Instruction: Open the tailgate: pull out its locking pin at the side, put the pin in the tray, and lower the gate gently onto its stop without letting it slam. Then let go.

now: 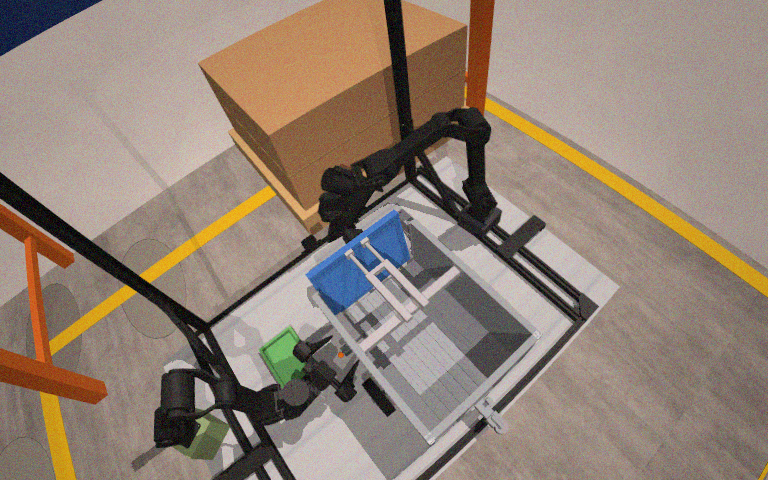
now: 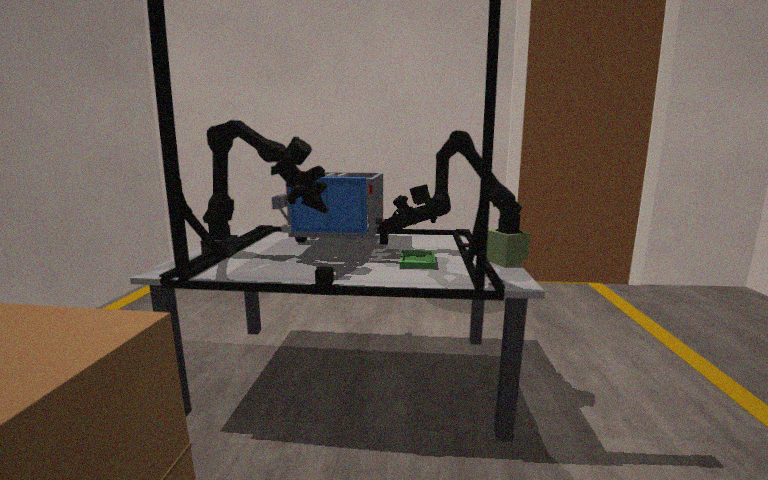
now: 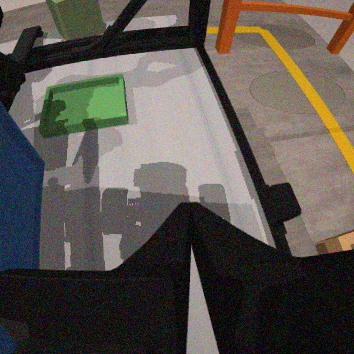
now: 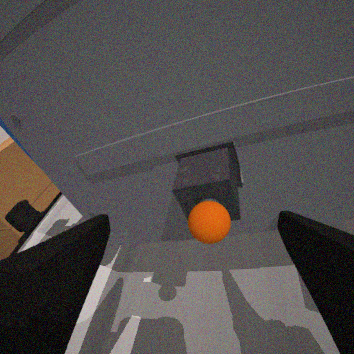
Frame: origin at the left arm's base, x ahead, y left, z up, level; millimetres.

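Seen in the pictures: left gripper, fingertip midpoint: (image 1: pixel 328 241) (image 2: pixel 326 212) (image 3: pixel 187 210); right gripper, fingertip midpoint: (image 2: pixel 378 227) (image 4: pixel 194 221); left arm's base at its link origin: (image 1: pixel 480 211) (image 2: pixel 219 237); right arm's base at its link origin: (image 1: pixel 185 430) (image 2: pixel 508 231).
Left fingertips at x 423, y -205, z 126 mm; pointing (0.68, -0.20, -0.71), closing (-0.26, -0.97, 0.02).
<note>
Pixels of each thing's top centre, then the offset from my left fingertips to it. "spot": a spot on its surface instead.
- grey trailer at a spot on its surface: (image 1: pixel 433 356) spot: dy +398, dx +25, dz -92 mm
- dark block at a spot on its surface: (image 4: pixel 205 170) spot: dy +235, dx +167, dz -58 mm
- green tray at its top centre: (image 3: pixel 82 98) (image 1: pixel 287 357) (image 2: pixel 417 256) dy +91, dx +296, dz -166 mm
The blue tailgate (image 1: pixel 339 288) (image 2: pixel 346 206) (image 3: pixel 20 200) stands upright at the end of the grey trailer (image 1: pixel 433 356). The locking pin's orange knob (image 1: pixel 340 355) (image 4: pixel 209 222) sticks out of a dark block (image 4: pixel 205 170) low on the trailer's side; its shaft is mostly hidden. My right gripper (image 1: pixel 344 352) (image 4: pixel 194 221) is open, its fingers apart on either side of the knob, not gripping it. My left gripper (image 2: pixel 325 210) (image 3: pixel 187 210) is shut and empty, in front of the tailgate's outer face. The green tray (image 1: pixel 281 355) (image 2: pixel 417 266) (image 3: pixel 107 100) shows no pin in it.
Pale bars (image 1: pixel 380 332) cross the trailer's top by the tailgate. A black frame (image 2: pixel 339 288) runs around the table edge, with a small black box (image 2: pixel 324 275) on it. A green block (image 1: pixel 206 438) (image 2: pixel 508 249) (image 3: pixel 77 17) stands by the right arm's base. Large cardboard boxes (image 1: pixel 339 73) stand beyond the table.
</note>
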